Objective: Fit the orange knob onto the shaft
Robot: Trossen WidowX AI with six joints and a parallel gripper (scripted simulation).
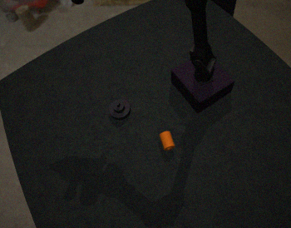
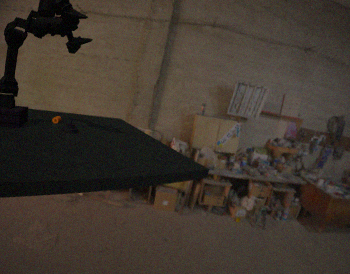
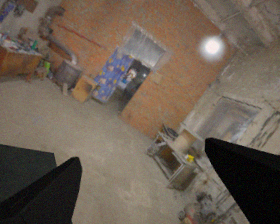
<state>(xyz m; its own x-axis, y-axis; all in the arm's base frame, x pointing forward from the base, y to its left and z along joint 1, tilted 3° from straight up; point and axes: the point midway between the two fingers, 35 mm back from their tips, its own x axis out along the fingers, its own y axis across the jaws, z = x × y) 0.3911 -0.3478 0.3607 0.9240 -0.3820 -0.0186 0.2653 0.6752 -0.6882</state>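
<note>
My gripper tip is now 180 mm past the orange knob, 530 mm to the right of it and 430 mm above it. Also, from my gripper tip: dark shaft: 60 mm behind, 330 mm to the left, 420 mm below.
</note>
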